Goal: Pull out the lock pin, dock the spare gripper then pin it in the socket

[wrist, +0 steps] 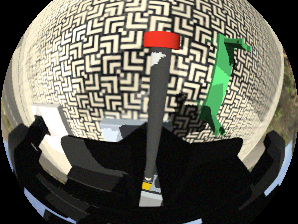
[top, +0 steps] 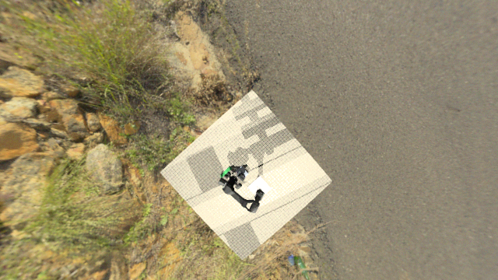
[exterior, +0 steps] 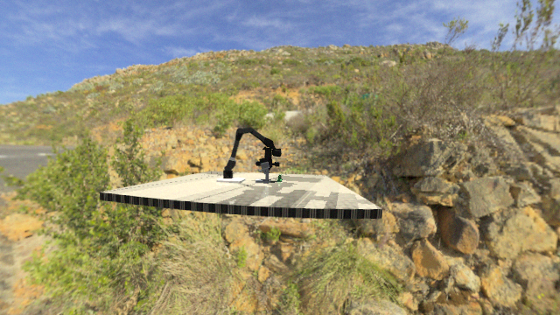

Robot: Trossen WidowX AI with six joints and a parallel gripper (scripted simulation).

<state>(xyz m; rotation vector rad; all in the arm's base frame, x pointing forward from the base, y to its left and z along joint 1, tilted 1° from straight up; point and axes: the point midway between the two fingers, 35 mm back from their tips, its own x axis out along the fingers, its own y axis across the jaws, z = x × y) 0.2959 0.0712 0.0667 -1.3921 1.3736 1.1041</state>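
Right now my gripper tip is 10 mm past the grey mount and 70 mm to the left of it. The rest, counted from my gripper tip: green strip (100 mm ahead, 50 mm to the left, 20 mm below); then spare gripper (10 mm behind, 70 mm to the right, 80 mm above).
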